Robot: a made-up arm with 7 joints.
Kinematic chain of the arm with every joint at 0, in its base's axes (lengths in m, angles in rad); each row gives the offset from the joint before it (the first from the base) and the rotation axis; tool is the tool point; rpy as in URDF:
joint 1: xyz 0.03 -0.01 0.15 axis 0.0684 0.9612 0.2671
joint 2: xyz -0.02 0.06 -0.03 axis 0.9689 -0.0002 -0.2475
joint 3: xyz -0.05 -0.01 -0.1 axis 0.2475 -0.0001 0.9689
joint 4: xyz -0.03 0.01 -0.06 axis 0.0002 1 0
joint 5: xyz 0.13 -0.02 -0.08 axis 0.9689 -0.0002 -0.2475
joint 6: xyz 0.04 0.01 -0.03 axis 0.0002 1 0
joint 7: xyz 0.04 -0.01 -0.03 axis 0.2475 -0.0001 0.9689
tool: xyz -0.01 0.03 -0.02 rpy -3.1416 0 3.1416
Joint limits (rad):
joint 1: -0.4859..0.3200
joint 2: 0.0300..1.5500
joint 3: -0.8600..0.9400
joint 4: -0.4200..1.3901
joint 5: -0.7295..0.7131
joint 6: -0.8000..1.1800
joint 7: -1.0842..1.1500
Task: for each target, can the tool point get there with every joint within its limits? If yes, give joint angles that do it. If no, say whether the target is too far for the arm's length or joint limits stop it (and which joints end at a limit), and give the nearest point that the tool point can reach.
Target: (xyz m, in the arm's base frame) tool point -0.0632 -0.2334 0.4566
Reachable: no: joint limits stop it (at a limit: joint 1, joint 2, joint 3, joint 4, joint 5, joint 6) | nearest point 0.1139 0.1387 0.3219 | short by 0.434 m
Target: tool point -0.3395 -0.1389 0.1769
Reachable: no: joint limits stop it (at a limit: joint 1, joint 2, joint 4, joint 5, joint 6, joint 7) | nearest point -0.3152 -0.0248 -0.1205 | short by 0.319 m
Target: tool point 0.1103 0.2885 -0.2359
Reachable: yes | joints -0.2749 0.6086 0.1011 0.9066 -0.5822 -0.6375 -0.5574
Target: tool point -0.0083 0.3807 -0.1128
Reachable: yes | joints 0.0041 0.8369 0.3073 0.7276 0.2760 0.2944 -0.0128
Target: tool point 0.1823 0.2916 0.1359
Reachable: yes | joints -0.3915 1.1290 0.4599 -0.2039 0.4951 0.6280 0.4377
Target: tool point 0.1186 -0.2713 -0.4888
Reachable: no: too far | nearest point 0.1019 -0.0956 -0.2860 | short by 0.269 m
